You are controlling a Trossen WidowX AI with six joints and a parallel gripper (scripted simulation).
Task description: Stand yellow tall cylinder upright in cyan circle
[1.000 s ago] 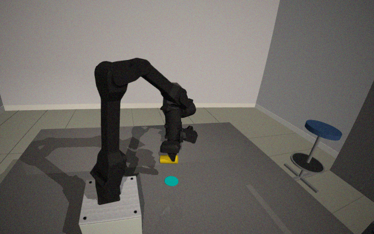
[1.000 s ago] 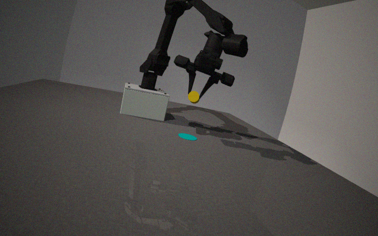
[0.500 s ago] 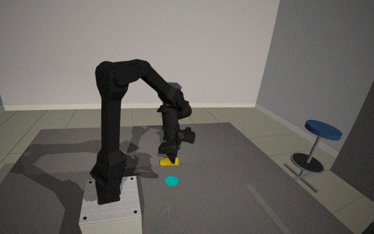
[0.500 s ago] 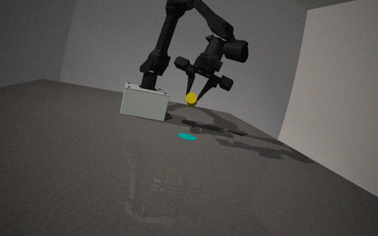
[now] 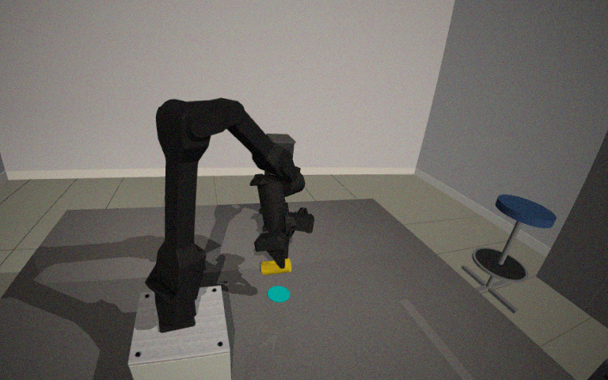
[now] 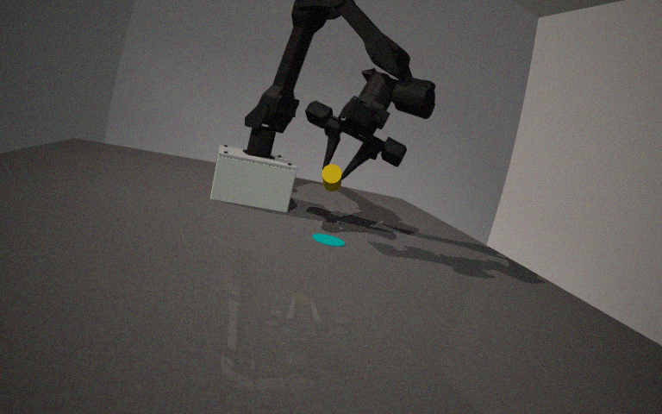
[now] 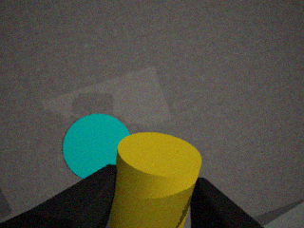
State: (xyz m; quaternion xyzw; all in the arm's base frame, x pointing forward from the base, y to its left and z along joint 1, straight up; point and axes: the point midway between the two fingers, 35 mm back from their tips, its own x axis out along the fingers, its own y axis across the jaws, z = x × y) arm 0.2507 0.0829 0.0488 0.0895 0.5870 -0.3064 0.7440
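My gripper tip is 110 mm above the cyan circle and 20 mm to the right of it. Round my gripper tip: yellow tall cylinder: 20 mm behind, 10 mm to the left, 10 mm below.
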